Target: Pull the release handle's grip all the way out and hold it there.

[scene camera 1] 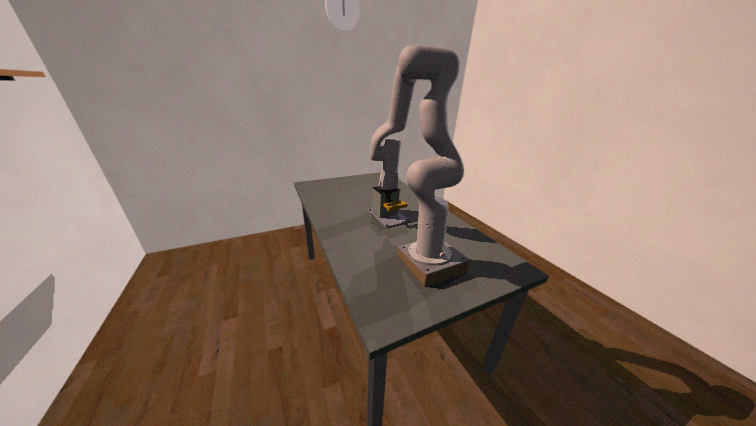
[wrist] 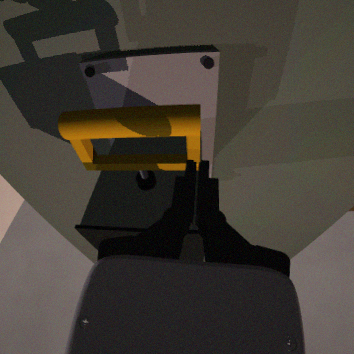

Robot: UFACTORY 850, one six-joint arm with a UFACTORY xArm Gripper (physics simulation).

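The release handle's yellow grip [scene camera 1: 395, 205] [wrist: 130, 121] is a bar with two side arms and a rear crossbar. It stands out from the face of a dark box [scene camera 1: 378, 202] [wrist: 120, 205], on a short rod [wrist: 144, 174] that shows between the grip and the box. My gripper [scene camera 1: 389, 197] [wrist: 196, 172] is shut with nothing between its fingers. In the wrist view its fingertips overlap the right end of the grip's rear crossbar, beside the right side arm. Whether they touch it I cannot tell. In the scene view the fingers are small and dark against the box.
The box stands on a light base plate [scene camera 1: 393, 223] [wrist: 190, 85] with dark bolts at its corners. The plate lies on the grey-green table [scene camera 1: 349, 254] [wrist: 280, 140]. The arm's own base block [scene camera 1: 444, 273] stands on the same table, nearer the scene camera.
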